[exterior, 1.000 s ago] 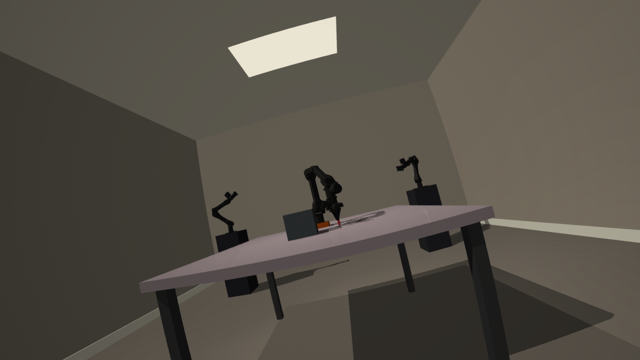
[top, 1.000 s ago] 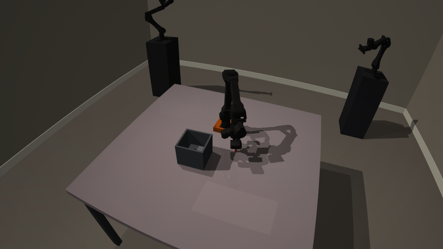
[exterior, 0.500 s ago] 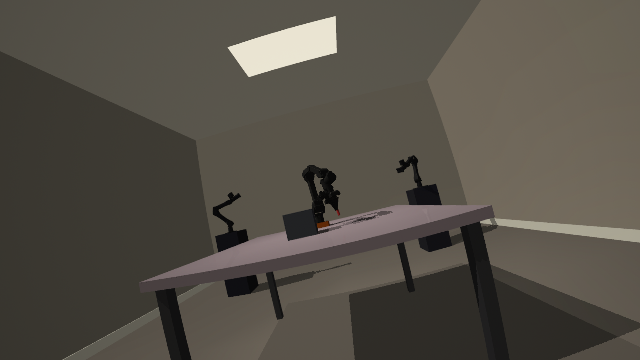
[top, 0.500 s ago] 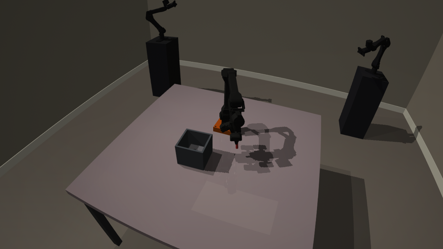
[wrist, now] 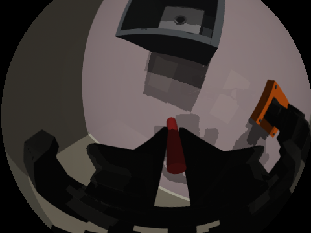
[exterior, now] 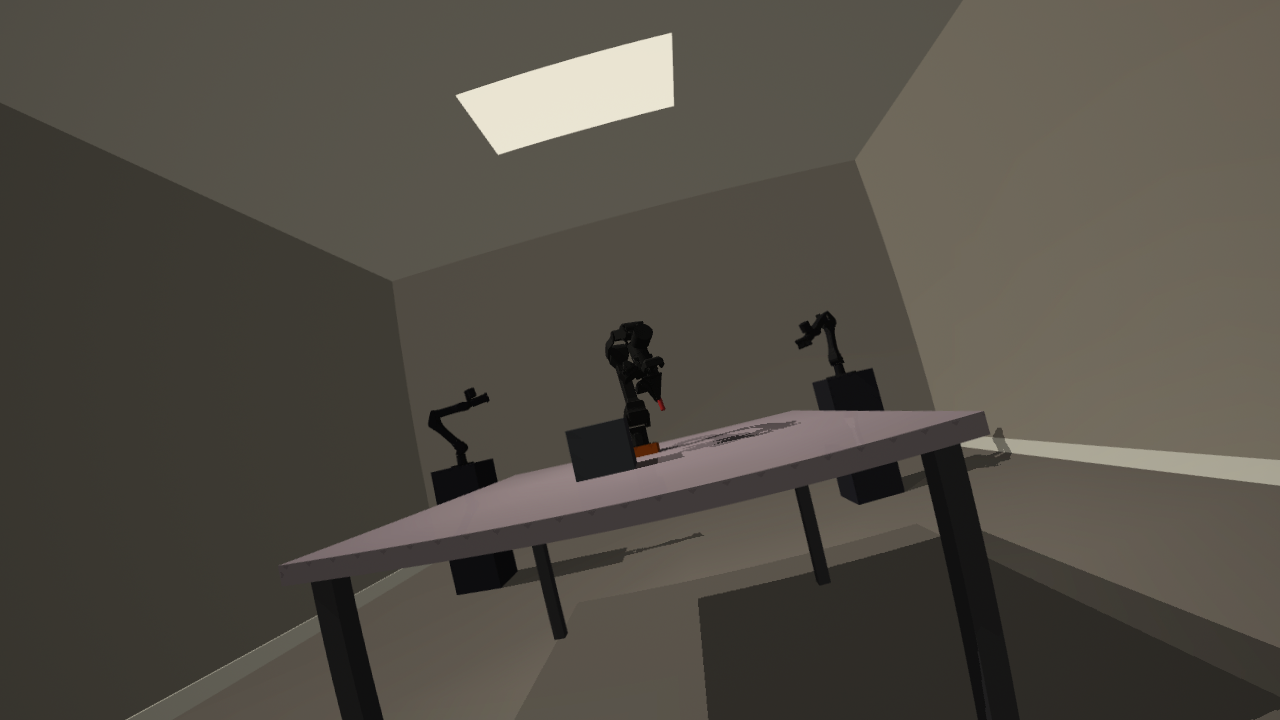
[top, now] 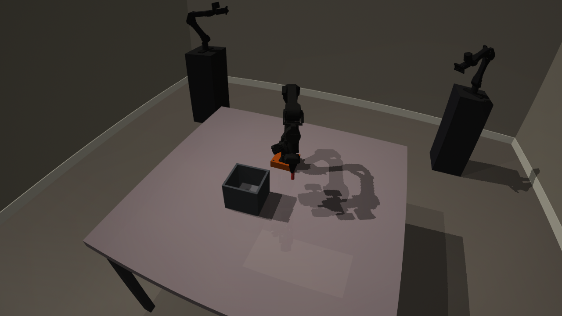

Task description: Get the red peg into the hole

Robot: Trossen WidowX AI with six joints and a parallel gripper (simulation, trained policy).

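The grey plate is 18 cm to the right of my gripper tip, 12 cm below it and 7 cm ahead of it. Round my gripper tip: red peg 1 cm above.
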